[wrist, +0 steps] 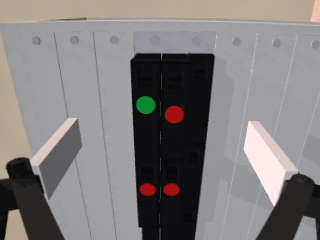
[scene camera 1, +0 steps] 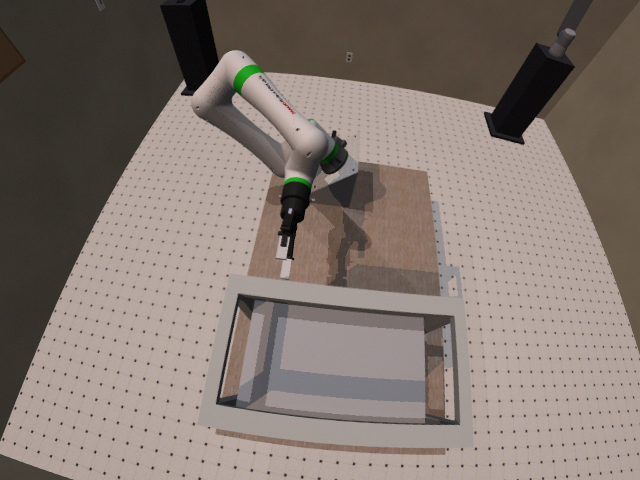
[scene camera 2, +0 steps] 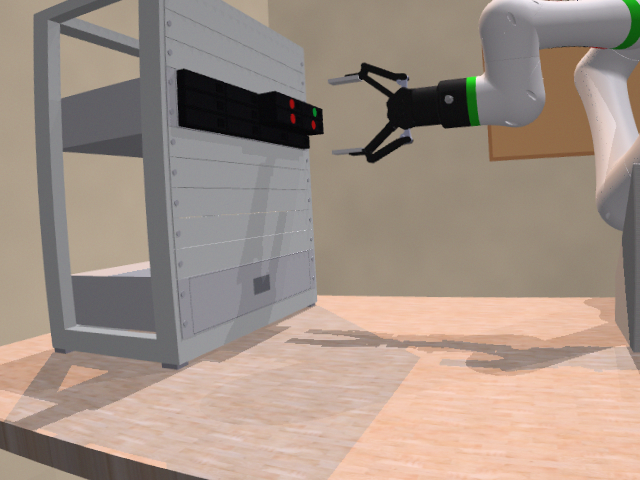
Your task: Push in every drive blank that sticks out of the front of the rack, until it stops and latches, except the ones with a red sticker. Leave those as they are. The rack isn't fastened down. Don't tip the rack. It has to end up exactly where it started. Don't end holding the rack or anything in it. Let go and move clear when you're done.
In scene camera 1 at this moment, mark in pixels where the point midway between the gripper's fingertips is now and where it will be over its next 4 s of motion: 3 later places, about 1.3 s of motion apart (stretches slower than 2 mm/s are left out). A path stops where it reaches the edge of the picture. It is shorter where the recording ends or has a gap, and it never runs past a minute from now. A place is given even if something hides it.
The gripper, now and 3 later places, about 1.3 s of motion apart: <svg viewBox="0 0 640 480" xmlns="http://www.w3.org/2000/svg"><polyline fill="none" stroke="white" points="282,269 283,268 280,286 279,292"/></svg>
